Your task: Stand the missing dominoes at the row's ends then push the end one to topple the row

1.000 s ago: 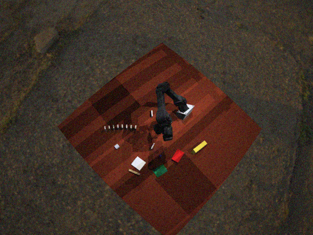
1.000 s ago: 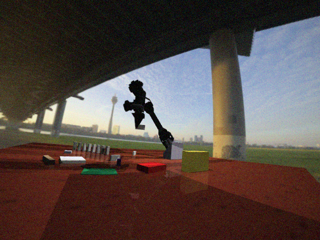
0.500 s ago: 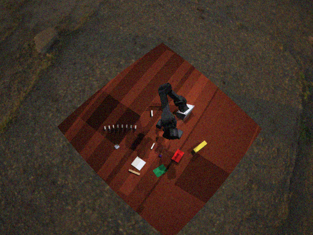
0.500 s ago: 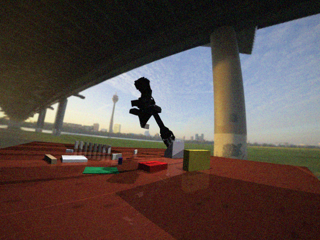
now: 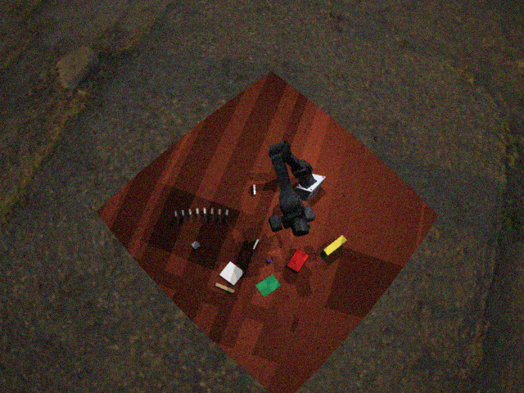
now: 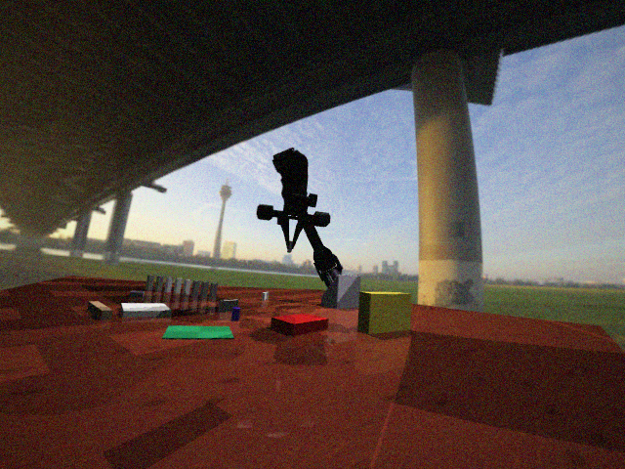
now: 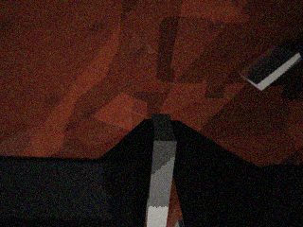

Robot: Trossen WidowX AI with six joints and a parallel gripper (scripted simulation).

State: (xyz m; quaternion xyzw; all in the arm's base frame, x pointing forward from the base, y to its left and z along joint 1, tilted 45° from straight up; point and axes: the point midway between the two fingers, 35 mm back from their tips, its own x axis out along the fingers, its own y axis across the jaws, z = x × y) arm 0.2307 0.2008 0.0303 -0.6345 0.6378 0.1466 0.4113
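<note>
My gripper tip is 2 cm short of the red block, 13 cm to the right of it and 15 cm above it. From my gripper tip the other things lie so: green tile (20 cm ahead, 14 cm to the left, 16 cm below); yellow block (15 cm behind, 19 cm to the left, 13 cm below); purple piece (13 cm ahead, 5 cm to the left, 15 cm below).
</note>
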